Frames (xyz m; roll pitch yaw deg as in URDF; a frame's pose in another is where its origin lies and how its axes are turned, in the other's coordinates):
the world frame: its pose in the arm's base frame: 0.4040 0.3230 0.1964 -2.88 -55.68 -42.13
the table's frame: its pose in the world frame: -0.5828 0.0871 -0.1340 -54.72 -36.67 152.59
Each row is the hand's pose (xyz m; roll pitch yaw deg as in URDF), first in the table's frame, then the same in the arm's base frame.
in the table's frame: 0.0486 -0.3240 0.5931 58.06 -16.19 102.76
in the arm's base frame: -0.2257 0.4800 0.0636 103.35 49.36 -115.68
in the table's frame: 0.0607 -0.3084 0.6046 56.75 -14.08 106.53
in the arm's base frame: -0.2426 0.4818 0.0485 107.59 48.06 -109.62
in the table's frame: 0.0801 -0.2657 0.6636 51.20 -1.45 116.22
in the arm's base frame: -0.3091 0.4655 0.0168 120.40 45.99 -86.47
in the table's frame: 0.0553 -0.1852 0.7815 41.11 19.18 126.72
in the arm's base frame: -0.4169 0.3783 -0.0252 129.60 39.55 -56.08
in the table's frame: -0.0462 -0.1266 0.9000 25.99 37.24 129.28
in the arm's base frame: -0.4932 0.2301 -0.0265 127.13 35.72 -33.55
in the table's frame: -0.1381 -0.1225 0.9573 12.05 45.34 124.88
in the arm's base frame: -0.5108 0.1285 0.0069 122.48 36.70 -22.77
